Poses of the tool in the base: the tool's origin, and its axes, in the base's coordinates. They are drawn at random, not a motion.
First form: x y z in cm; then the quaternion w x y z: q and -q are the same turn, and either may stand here.
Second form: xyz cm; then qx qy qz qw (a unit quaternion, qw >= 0). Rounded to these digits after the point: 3 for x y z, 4 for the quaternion.
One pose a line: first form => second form
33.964 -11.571 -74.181 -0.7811 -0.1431 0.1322 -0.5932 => 33.964 -11.571 -74.181 0.1431 -0.1322 0.5932 0.7811
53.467 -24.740 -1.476 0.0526 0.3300 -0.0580 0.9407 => 53.467 -24.740 -1.476 0.3300 -0.0580 0.9407 0.0526
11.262 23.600 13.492 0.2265 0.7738 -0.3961 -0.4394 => 11.262 23.600 13.492 0.7738 -0.3961 -0.4394 0.2265
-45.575 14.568 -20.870 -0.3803 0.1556 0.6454 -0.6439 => -45.575 14.568 -20.870 -0.1556 -0.6454 0.6439 0.3803
